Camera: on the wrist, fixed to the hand. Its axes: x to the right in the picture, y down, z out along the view.
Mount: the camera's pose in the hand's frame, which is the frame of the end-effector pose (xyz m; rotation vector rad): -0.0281 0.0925 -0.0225 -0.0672 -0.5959 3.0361
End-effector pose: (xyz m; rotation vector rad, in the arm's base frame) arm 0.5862 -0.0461 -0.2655 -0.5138 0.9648 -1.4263
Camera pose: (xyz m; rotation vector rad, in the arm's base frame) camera 0.6258 -0.0017 -0.3449 0.6097 0.2737 1.4447
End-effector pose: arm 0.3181 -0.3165 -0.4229 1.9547 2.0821 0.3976
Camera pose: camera 0.3974 -0.3396 -0.3678 2.2987 -2.0778 0.0483
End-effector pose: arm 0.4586 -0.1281 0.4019 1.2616 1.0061 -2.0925
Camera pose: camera 0.5498 -0.1652 0.3890 0.4644 -1.0065 0.3029
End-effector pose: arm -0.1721 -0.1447 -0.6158 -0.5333 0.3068 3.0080
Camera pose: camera -0.1479 -0.2408 -0.6098 -0.5739 -0.2945 -0.1905
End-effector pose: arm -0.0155 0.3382 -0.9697 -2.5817 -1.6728 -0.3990
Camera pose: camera 0.0528 0.2706 -0.9448 -1.7962 2.5134 0.5164
